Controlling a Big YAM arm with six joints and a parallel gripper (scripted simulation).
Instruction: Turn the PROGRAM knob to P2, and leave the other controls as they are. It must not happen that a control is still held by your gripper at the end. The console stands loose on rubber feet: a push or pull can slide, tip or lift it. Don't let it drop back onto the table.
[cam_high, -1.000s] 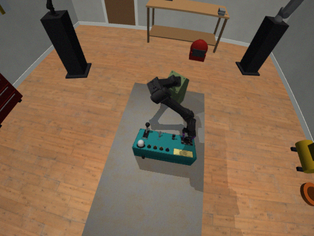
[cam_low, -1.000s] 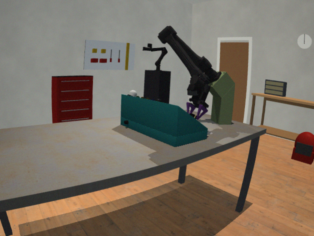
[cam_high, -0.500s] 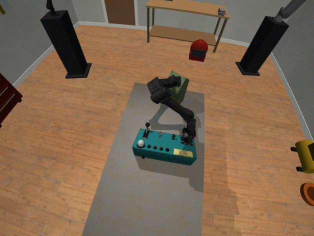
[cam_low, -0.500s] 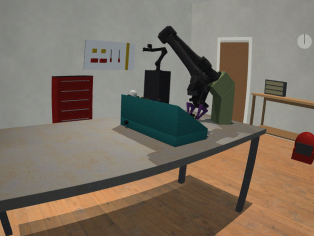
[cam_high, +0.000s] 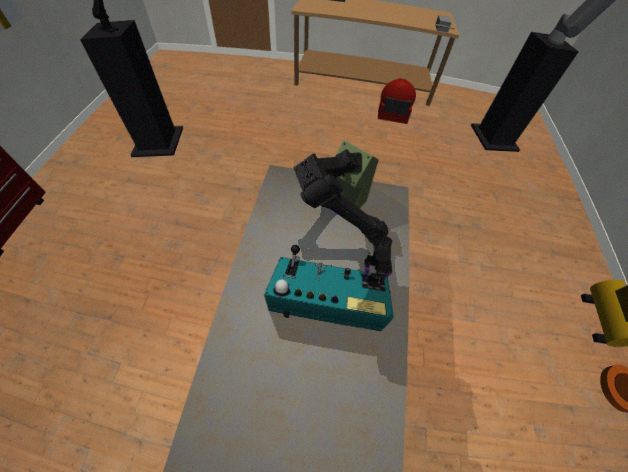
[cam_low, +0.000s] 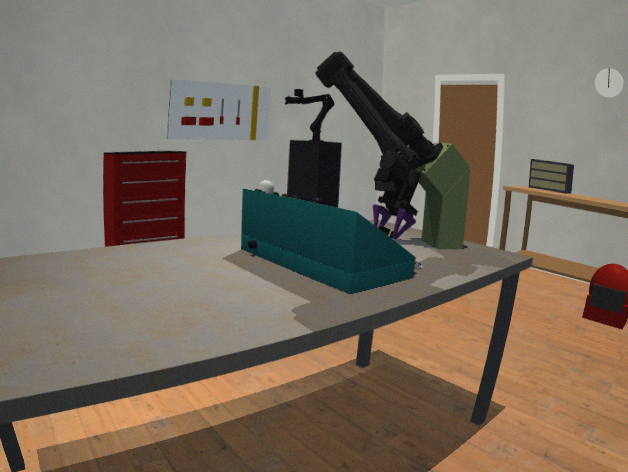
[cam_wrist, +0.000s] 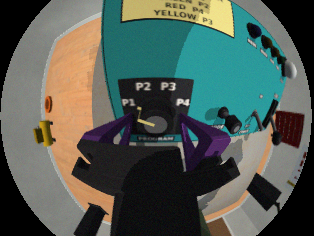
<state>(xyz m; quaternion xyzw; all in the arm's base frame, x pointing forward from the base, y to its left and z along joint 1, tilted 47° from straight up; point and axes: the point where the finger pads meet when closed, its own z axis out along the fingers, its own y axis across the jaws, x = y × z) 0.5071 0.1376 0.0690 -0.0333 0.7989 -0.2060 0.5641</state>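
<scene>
Right now the small black knob is 30 mm behind my hand and 120 mm to the right of it. From my hand the other things lie so: toggle (60 mm behind, 230 mm to the right); black-ball lever (110 mm behind, 340 mm to the right, 10 mm above); teal console (10 mm behind, 180 mm to the right, 20 mm below).
</scene>
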